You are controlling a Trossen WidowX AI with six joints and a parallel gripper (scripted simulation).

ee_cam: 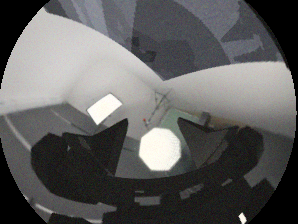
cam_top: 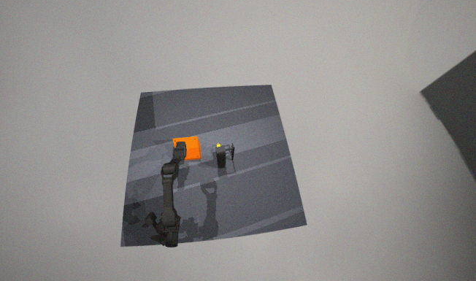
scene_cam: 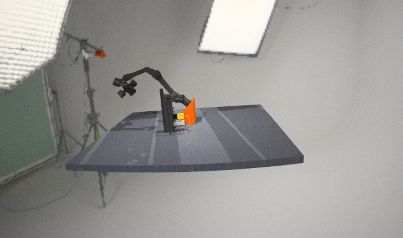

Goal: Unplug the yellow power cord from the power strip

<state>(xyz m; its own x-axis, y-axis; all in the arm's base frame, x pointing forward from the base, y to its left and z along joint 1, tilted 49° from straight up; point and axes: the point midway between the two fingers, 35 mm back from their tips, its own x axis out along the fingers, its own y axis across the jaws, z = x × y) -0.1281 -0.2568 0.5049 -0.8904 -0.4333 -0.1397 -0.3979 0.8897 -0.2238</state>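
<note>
The yellow plug lies 510 mm to the left of my gripper tip, 430 mm ahead of it and 150 mm below it.
</note>
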